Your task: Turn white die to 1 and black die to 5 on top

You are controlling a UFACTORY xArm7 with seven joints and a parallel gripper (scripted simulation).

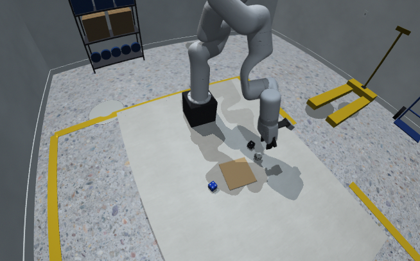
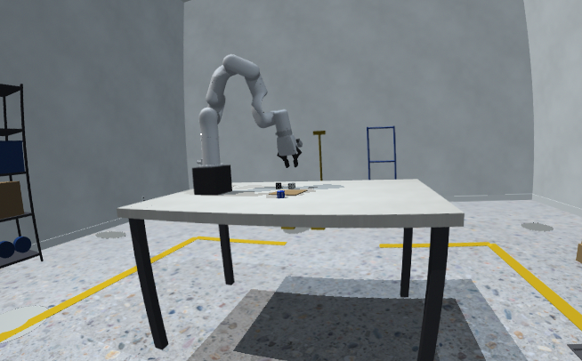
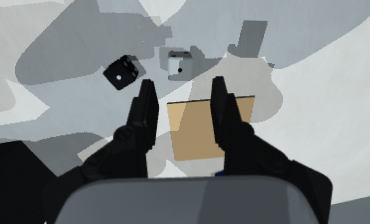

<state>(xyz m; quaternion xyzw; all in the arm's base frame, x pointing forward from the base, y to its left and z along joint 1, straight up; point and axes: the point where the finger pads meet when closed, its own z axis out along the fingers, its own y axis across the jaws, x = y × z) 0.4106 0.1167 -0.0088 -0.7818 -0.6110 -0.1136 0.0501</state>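
Right now my hand is 12 cm above the white die and 1 cm to the left of it. Also, from my hand: black die: 12 cm below, 8 cm behind, 1 cm to the left; blue die: 29 cm to the right, 12 cm below, 1 cm ahead; tan mat: 15 cm to the right, 13 cm below, 1 cm ahead.
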